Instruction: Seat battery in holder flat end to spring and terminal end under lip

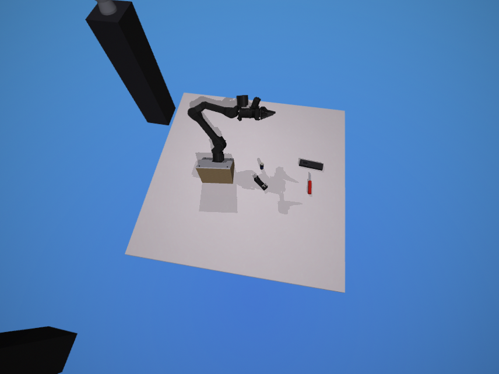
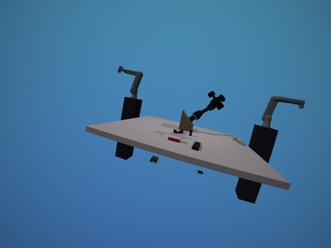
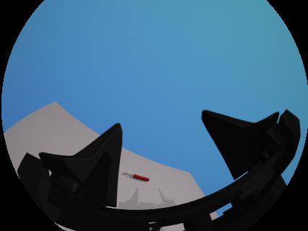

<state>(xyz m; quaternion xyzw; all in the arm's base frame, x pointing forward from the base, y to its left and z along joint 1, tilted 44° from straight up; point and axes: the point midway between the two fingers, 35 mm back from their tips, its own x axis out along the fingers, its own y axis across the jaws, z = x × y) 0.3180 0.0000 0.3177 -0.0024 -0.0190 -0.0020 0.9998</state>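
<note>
My gripper tip is 36 cm above the battery, 16 cm to the left of it and 4 cm past it. From my gripper tip the other things lie so: red-handled screwdriver 39 cm below, 30 cm ahead, 22 cm to the right; black box 38 cm below, 29 cm ahead, 8 cm to the right.
</note>
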